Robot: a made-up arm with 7 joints.
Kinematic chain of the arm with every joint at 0, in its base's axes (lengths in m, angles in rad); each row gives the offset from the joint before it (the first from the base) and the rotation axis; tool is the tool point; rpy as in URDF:
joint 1: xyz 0 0 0.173 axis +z
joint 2: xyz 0 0 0 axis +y
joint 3: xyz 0 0 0.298 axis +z
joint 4: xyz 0.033 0 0 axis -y
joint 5: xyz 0.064 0 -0.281 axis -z
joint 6: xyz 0 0 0 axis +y
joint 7: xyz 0.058 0 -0.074 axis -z
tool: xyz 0 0 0 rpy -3.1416 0 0
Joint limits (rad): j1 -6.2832..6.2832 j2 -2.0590..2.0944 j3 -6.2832..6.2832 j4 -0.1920..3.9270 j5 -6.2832..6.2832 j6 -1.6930..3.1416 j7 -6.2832..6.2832
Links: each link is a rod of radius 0.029 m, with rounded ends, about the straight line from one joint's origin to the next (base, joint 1, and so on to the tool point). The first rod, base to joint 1, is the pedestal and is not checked.
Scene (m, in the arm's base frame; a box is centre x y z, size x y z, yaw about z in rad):
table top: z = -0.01
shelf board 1: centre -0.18 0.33 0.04 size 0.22 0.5 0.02 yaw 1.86
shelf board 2: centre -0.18 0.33 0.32 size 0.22 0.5 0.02 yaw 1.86
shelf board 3: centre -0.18 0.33 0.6 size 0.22 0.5 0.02 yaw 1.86
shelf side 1: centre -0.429 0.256 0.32 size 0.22 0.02 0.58 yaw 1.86
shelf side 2: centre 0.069 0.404 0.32 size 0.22 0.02 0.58 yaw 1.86
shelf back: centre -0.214 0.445 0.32 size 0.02 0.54 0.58 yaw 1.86
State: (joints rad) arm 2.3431 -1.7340 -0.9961 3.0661 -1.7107 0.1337 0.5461
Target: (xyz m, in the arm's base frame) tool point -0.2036 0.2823 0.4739
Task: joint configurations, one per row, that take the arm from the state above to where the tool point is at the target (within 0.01 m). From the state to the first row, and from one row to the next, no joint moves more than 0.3 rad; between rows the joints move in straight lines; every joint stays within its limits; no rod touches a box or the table.
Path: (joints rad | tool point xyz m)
1: 2.4092 -1.6030 -0.9198 2.8007 -1.7532 0.0809 0.5461 | 0.5227 -0.4028 0.2540
2: 2.4754 -1.4721 -0.8435 2.5354 -1.7958 0.0280 0.5461 | 0.5393 -0.2859 0.4029
3: 2.5415 -1.3411 -0.7672 2.2700 -1.8383 -0.0248 0.5461 | 0.4910 -0.1570 0.5311
4: 2.6076 -1.2102 -0.6909 2.0046 -1.8809 -0.0777 0.5461 | 0.3857 -0.0364 0.6199
5: 2.6737 -1.0792 -0.6146 1.7393 -1.9234 -0.1305 0.5461 | 0.2424 0.0576 0.6572
6: 2.7399 -0.9483 -0.5383 1.4739 -1.9660 -0.1834 0.5461 | 0.0872 0.1129 0.6397
7: 2.8060 -0.8173 -0.4620 1.2085 -2.0085 -0.2362 0.5461 | -0.0516 0.1256 0.5736
8: 2.8721 -0.6864 -0.3857 0.9432 -2.0511 -0.2891 0.5461 | -0.1498 0.1014 0.4739
9: 2.8276 -0.4300 -0.5245 1.1268 -2.0098 -0.1610 0.5461 | -0.1852 0.1923 0.4804
10: 2.7831 -0.1737 -0.6633 1.3104 -1.9686 -0.0330 0.5461 | -0.2036 0.2823 0.4739

